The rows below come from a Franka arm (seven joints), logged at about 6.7 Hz.
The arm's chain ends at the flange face. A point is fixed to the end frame.
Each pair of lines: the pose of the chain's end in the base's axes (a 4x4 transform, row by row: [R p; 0 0 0 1], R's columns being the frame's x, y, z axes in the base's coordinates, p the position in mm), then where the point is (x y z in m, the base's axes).
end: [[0.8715 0.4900 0.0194 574.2], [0.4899 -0.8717 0.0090 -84.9], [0.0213 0.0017 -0.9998 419.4], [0 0 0 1]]
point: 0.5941 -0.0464 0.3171
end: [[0.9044 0.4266 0.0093 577.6], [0.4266 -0.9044 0.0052 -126.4], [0.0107 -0.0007 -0.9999 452.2], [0 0 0 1]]
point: 0.5991 -0.0897 0.3496
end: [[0.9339 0.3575 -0.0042 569.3], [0.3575 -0.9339 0.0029 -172.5], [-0.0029 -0.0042 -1.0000 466.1], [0 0 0 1]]
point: 0.5920 -0.1376 0.3631
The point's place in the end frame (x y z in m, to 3 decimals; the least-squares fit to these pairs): 0.034 -0.024 0.103
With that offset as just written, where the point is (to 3 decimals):
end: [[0.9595 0.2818 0.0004 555.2], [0.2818 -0.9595 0.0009 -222.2], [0.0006 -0.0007 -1.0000 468.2], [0 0 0 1]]
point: 0.581 -0.189 0.365
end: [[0.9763 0.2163 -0.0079 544.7], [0.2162 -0.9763 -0.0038 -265.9], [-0.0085 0.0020 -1.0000 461.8], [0 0 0 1]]
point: 0.572 -0.236 0.358
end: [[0.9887 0.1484 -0.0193 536.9], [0.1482 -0.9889 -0.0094 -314.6], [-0.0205 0.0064 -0.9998 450.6], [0 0 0 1]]
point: 0.565 -0.287 0.347
